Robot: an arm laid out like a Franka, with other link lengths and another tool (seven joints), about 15 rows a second.
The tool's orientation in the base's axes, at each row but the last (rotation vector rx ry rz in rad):
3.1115 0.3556 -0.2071
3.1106 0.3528 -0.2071
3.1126 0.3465 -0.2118
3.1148 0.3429 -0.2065
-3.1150 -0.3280 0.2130
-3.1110 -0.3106 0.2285
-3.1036 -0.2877 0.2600
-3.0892 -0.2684 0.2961
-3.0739 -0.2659 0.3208
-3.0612 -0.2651 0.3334
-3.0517 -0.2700 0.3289
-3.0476 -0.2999 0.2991
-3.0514 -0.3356 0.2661
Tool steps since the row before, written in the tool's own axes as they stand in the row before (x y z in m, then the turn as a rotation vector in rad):
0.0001 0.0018 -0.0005 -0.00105 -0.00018 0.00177
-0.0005 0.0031 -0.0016 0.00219 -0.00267 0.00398
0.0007 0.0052 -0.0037 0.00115 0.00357 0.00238
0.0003 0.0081 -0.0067 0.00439 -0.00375 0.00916
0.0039 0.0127 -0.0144 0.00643 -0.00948 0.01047
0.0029 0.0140 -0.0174 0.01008 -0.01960 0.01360
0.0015 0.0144 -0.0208 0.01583 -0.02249 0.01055
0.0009 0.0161 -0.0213 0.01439 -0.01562 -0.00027
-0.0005 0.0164 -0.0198 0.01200 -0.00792 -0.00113
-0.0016 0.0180 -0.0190 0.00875 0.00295 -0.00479
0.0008 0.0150 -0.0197 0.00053 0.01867 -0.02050
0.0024 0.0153 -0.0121 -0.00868 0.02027 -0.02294
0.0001 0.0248 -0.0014 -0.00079 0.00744 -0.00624
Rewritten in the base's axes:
0.0006 -0.0017 0.0005 -0.00129 -0.00009 -0.00161
0.0004 -0.0031 0.0016 0.00100 0.00301 -0.00420
0.0023 -0.0049 0.0035 0.00158 -0.00327 -0.00256
0.0029 -0.0077 0.0065 0.00224 0.00447 -0.00960
0.0084 -0.0114 0.0135 0.00285 0.01048 -0.01108
0.0081 -0.0130 0.0165 0.00395 0.02110 -0.01449
0.0075 -0.0138 0.0198 0.00951 0.02500 -0.01234
0.0076 -0.0159 0.0201 0.01134 0.01788 -0.00175
0.0064 -0.0167 0.0185 0.01049 0.00986 -0.00086
0.0056 -0.0186 0.0176 0.00995 -0.00152 0.00264
0.0075 -0.0154 0.0179 0.00807 -0.01910 0.01842
0.0076 -0.0150 0.0101 -0.00001 -0.02261 0.02239
0.0056 -0.0242 -0.0006 0.00191 -0.00768 0.00568

